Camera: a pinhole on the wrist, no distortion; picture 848 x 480 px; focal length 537.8 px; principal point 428.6 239.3 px. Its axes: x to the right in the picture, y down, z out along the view. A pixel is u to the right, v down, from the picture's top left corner.
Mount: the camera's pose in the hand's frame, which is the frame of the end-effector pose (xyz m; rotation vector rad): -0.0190 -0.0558 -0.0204 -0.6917 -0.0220 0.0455
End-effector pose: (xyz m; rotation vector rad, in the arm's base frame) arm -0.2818 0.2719 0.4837 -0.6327 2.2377 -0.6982
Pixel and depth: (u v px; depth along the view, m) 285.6 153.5 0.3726
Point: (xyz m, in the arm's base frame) -0.0069 0.3574 0.2757
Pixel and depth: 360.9 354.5 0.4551
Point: -0.0958 0.4767 0.1706
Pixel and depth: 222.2 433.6 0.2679
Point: -0.1483 0.4531 0.3545
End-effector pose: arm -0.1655 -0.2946 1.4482 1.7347 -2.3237 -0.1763
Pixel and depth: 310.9 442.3 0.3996
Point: -0.4691 -0.0929 1.3229
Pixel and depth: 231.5 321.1 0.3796
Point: -0.3869 -0.0744 1.2547
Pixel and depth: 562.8 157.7 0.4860
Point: -0.4813 -0.3372 1.1188
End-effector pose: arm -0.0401 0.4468 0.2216 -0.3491 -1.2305 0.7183
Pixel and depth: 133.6 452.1 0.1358
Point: -0.1231 0.4239 0.1230
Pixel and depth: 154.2 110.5 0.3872
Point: -0.4243 0.3322 0.0966
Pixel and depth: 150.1 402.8 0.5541
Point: -0.4974 0.4903 -0.1749
